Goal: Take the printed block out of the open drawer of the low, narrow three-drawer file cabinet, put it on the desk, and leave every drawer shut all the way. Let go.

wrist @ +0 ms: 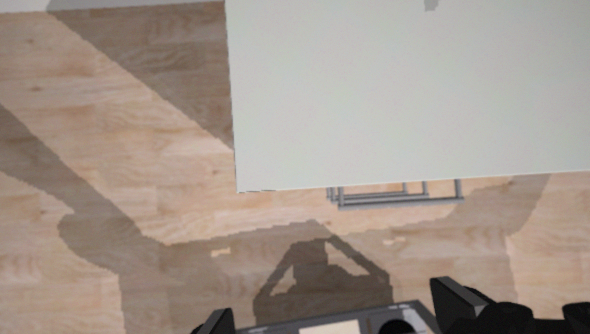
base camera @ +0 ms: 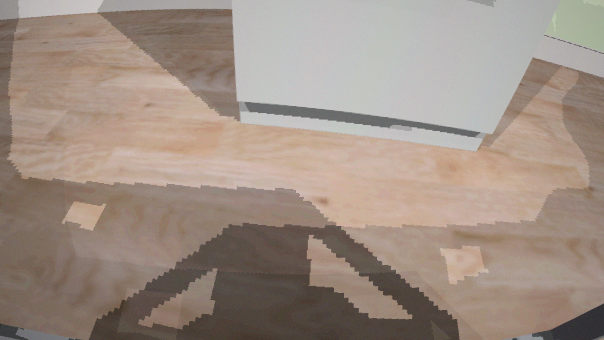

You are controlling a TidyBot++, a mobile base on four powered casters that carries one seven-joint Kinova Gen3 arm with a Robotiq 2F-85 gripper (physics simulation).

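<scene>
A pale cabinet (base camera: 370,60) (wrist: 400,100) fills the upper middle of the base view and the upper right of the wrist view, where I look down on its flat top. Several grey bar handles (wrist: 400,203) stick out past its front edge, one below another. The drawer fronts are hidden in the wrist view, so I cannot tell how far any drawer stands out. The printed block and the desk cannot be made out in either view. My gripper (wrist: 332,315) is open and empty, with its fingertips at the bottom of the wrist view, in front of the cabinet and the handles.
The wooden floor (base camera: 150,150) (wrist: 165,200) spreads in front of and to the left of the cabinet, with the robot's dark shadow across it. A dark gap (base camera: 350,117) runs along the cabinet's foot. A green patch (base camera: 582,25) shows at the upper right of the base view.
</scene>
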